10 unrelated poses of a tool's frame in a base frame.
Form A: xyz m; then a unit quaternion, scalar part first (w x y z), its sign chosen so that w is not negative.
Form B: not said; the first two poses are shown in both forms.
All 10 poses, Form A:
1: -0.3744, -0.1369, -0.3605, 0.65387, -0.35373, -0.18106, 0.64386
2: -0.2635, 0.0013, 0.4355, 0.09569, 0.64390, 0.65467, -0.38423
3: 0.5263, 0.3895, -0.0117, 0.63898, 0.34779, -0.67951, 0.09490
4: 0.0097, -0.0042, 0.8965, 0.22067, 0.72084, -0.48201, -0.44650
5: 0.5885, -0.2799, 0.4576, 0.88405, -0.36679, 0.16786, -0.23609
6: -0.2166, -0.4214, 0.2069, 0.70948, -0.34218, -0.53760, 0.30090
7: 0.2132, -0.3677, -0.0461, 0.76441, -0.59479, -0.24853, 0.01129
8: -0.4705, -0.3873, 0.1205, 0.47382, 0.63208, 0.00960, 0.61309
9: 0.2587, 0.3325, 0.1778, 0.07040, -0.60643, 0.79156, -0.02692
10: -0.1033, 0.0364, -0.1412, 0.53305, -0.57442, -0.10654, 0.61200
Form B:
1: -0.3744, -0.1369, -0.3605, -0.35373, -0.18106, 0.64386, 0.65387
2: -0.2635, 0.0013, 0.4355, 0.64390, 0.65467, -0.38423, 0.09569
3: 0.5263, 0.3895, -0.0117, 0.34779, -0.67951, 0.09490, 0.63898
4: 0.0097, -0.0042, 0.8965, 0.72084, -0.48201, -0.44650, 0.22067
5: 0.5885, -0.2799, 0.4576, -0.36679, 0.16786, -0.23609, 0.88405
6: -0.2166, -0.4214, 0.2069, -0.34218, -0.53760, 0.30090, 0.70948
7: 0.2132, -0.3677, -0.0461, -0.59479, -0.24853, 0.01129, 0.76441
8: -0.4705, -0.3873, 0.1205, 0.63208, 0.00960, 0.61309, 0.47382
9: 0.2587, 0.3325, 0.1778, -0.60643, 0.79156, -0.02692, 0.07040
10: -0.1033, 0.0364, -0.1412, -0.57442, -0.10654, 0.61200, 0.53305
